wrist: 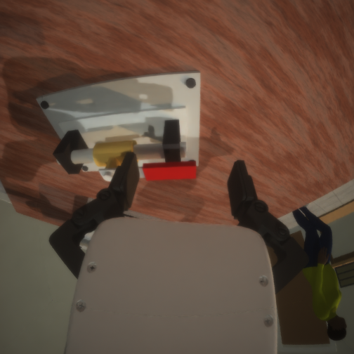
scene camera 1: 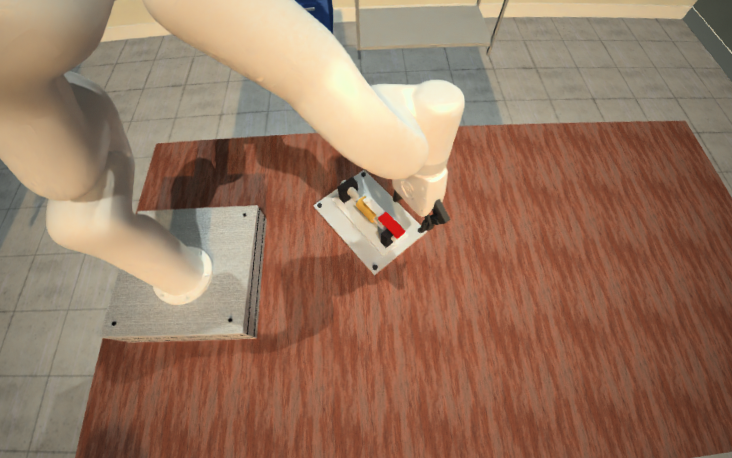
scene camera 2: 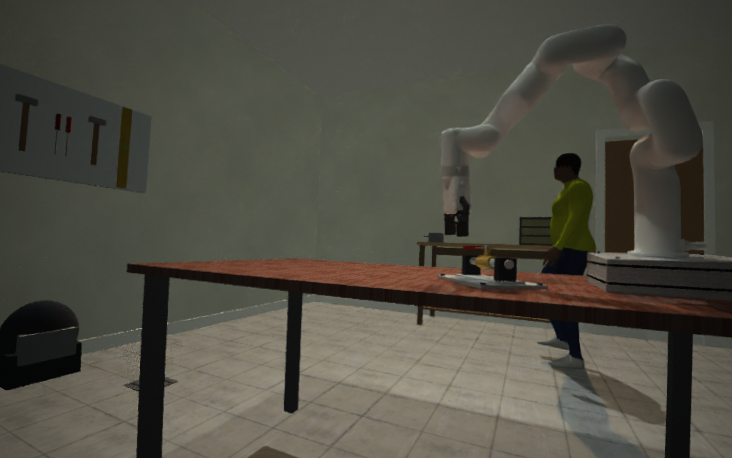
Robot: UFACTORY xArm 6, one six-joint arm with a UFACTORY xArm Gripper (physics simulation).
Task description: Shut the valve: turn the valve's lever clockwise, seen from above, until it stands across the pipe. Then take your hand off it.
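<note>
The valve has a yellow body (scene camera 1: 365, 209) (scene camera 2: 484, 262) (wrist: 115, 153) on a pale pipe (scene camera 1: 352, 192) (wrist: 149, 151) held by two black supports. Its lever has a red grip (scene camera 1: 391, 225) (scene camera 2: 472, 247) (wrist: 170, 171) and lies along the pipe, pointing away from the robot's base. In scene camera 1 the grip partly covers the lower right support. My gripper (scene camera 1: 410, 213) (scene camera 2: 456, 234) (wrist: 184, 167) is open and empty. It hangs above the grip's level, near the plate's right corner in scene camera 1. In the wrist view the left finger overlaps the lever's pale arm.
The valve stands on a white plate (scene camera 1: 358, 248) (wrist: 192, 100) with dark corner bolts, on the reddish wooden table (scene camera 1: 485, 351) (scene camera 2: 302, 275). The grey robot base block (scene camera 1: 221, 237) (scene camera 2: 658, 275) stands beside it. A person (scene camera 2: 574, 210) (wrist: 325, 290) stands beyond the table.
</note>
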